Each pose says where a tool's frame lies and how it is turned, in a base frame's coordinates. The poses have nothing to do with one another.
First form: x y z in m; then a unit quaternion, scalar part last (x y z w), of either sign.
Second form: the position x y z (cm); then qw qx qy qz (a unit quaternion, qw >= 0). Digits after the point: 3 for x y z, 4 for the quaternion.
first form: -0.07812, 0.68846, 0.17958, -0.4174, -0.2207, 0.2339, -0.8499
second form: -7.812, 68.846, 17.958, 0.8499, 0.4174, 0.2207, -0.2339
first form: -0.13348, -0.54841, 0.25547, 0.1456, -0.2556, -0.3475, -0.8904
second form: -13.348, -54.841, 25.547, 0.8904, -0.1456, 0.2556, 0.3475
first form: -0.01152, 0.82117, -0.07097, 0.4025, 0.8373, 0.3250, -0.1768
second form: -1.152, 82.117, -7.097, 0.1768, -0.4025, -0.8373, -0.3250
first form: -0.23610, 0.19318, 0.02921, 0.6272, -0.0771, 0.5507, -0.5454
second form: -23.610, 19.318, 2.921, 0.5454, -0.6272, 0.0771, -0.5507
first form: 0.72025, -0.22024, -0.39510, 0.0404, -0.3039, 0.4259, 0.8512
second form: 72.025, -22.024, -39.510, 0.8512, 0.0404, -0.3039, 0.4259
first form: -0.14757, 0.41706, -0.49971, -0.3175, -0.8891, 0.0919, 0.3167
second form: -14.757, 41.706, -49.971, 0.3167, -0.3175, -0.8891, 0.0919
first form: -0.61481, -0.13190, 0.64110, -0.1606, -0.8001, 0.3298, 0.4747
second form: -61.481, -13.190, 64.110, 0.4747, -0.1606, -0.8001, 0.3298
